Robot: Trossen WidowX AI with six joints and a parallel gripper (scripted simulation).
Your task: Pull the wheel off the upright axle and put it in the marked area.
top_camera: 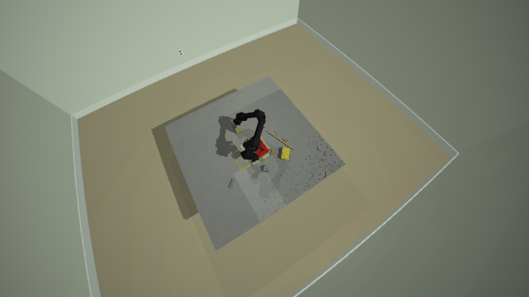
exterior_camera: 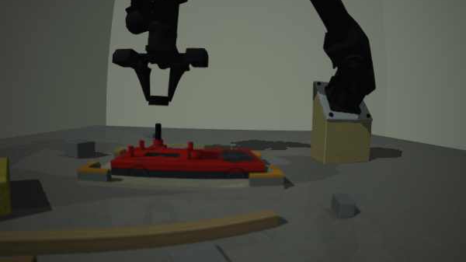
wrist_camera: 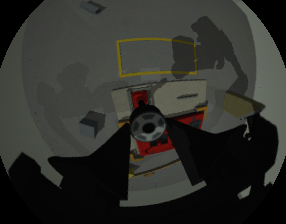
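Now: gripper tip 70 mm above the upright axle. The rest, counted from my gripper tip: yellow block: 100 mm ahead, 290 mm to the left, 90 mm below; wheel: right at my gripper tip.
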